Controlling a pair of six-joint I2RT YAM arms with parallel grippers.
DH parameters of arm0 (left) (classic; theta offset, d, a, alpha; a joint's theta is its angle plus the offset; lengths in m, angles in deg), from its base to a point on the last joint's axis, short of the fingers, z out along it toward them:
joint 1: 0 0.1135 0.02 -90
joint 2: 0 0 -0.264 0
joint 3: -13.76 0 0.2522 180
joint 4: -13.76 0 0.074 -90
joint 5: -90 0 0 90
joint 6: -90 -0.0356 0 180
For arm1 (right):
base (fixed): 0 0 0 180
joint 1: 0 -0.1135 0.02 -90
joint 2: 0 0 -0.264 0
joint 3: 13.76 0 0.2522 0
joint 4: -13.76 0 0.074 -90
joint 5: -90 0 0 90
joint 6: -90 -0.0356 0 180
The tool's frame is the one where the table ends.
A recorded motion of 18 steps. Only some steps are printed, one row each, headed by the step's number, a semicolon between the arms.
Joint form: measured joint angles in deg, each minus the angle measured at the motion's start. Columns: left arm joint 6, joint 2, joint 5, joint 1, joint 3, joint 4; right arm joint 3, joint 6, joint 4, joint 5, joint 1, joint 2.
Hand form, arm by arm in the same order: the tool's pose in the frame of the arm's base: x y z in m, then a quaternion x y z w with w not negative. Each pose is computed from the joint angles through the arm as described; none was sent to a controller.
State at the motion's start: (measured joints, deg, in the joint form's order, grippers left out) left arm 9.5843 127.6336 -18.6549 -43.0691 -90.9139 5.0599; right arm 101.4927 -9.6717 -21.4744 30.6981 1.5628 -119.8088
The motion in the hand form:
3: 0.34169 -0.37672 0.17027 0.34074 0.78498 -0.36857 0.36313; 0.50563 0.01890 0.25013 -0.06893 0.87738 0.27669 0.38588
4: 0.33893 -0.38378 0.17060 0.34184 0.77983 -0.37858 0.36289; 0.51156 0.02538 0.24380 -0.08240 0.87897 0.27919 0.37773
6: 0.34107 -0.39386 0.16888 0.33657 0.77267 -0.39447 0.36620; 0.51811 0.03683 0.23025 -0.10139 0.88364 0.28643 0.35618
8: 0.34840 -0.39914 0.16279 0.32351 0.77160 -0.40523 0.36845; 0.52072 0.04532 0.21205 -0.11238 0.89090 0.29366 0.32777
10: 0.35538 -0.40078 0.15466 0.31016 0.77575 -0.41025 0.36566; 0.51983 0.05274 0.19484 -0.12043 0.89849 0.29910 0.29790
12: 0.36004 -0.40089 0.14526 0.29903 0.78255 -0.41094 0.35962; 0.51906 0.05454 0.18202 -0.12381 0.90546 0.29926 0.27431
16: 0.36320 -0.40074 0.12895 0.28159 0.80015 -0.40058 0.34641; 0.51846 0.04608 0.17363 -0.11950 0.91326 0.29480 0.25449
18: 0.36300 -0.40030 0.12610 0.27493 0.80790 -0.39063 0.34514; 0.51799 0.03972 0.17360 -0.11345 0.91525 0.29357 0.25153
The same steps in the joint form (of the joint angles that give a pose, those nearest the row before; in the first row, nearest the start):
3: 1.51 0.39 -1.11 -3.37 -0.46 2.01; 8.48 3.39 -3.30 1.92 -1.53 -6.08
4: 2.30 1.05 -1.51 -4.11 -1.27 2.80; 10.75 4.59 -4.63 2.38 -2.23 -8.15
6: 3.91 3.04 -2.06 -4.65 -3.48 4.50; 13.59 6.32 -7.19 3.32 -3.43 -11.23
8: 5.77 5.42 -2.29 -4.44 -5.59 6.12; 14.73 7.67 -9.49 4.15 -4.31 -13.75
10: 7.37 7.41 -2.38 -4.00 -7.04 6.93; 14.86 8.92 -11.71 4.72 -5.09 -15.52
12: 8.59 8.98 -2.30 -3.65 -7.78 7.26; 15.30 10.14 -13.99 4.83 -5.29 -16.98
16: 10.12 10.99 -1.01 -3.48 -8.37 6.49; 16.17 11.56 -16.96 4.70 -4.37 -18.14
18: 10.36 11.15 0.31 -3.54 -8.37 5.68; 16.26 11.69 -17.70 4.72 -3.67 -18.12

